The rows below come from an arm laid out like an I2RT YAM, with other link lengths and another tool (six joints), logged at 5 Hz.
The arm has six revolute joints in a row. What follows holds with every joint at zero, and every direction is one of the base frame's. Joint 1 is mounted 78.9 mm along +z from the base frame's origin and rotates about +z. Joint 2 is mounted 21.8 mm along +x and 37 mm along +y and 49.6 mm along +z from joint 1 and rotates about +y. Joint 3 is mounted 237.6 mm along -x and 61.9 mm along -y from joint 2 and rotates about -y. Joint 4 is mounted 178.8 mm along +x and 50.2 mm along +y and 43.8 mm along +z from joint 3 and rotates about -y. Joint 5 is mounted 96.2 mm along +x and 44.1 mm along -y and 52.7 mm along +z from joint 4 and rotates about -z. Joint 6 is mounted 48.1 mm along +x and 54.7 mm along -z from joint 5 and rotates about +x. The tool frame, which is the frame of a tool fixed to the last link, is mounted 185 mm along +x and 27 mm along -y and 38 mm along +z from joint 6; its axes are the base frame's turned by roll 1.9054, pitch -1.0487 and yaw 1.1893 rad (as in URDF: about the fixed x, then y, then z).
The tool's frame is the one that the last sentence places.
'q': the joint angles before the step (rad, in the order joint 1, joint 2, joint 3, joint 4, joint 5, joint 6). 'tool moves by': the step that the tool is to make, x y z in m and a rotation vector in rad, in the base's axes. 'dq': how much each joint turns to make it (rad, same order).
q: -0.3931, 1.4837, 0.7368, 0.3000, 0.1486, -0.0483
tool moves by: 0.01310, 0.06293, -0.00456, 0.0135, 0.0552, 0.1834
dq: 0.0976, -0.0896, 0.0004, -0.1415, -0.0737, -0.0446
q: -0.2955, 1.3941, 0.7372, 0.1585, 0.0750, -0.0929
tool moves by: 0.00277, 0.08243, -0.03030, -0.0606, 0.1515, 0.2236
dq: 0.1813, -0.0480, -0.0003, -0.1756, 0.0118, -0.0991
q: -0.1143, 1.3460, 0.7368, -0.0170, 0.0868, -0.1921
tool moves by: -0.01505, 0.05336, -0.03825, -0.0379, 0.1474, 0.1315
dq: 0.1458, 0.0004, -0.0008, -0.1418, 0.0389, -0.0248
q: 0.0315, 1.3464, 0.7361, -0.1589, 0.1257, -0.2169
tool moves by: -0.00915, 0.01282, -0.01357, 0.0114, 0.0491, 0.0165
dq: 0.0401, 0.0008, -0.0009, -0.0503, 0.0066, 0.0268
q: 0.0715, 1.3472, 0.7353, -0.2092, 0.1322, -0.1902
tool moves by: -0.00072, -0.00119, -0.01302, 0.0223, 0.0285, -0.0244
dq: -0.0004, 0.0401, 0.0001, 0.0086, -0.0019, 0.0344
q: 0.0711, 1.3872, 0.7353, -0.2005, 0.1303, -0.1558
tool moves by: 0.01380, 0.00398, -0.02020, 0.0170, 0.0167, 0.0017
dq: 0.0001, 0.1149, -0.0004, 0.0985, -0.0148, 0.0107
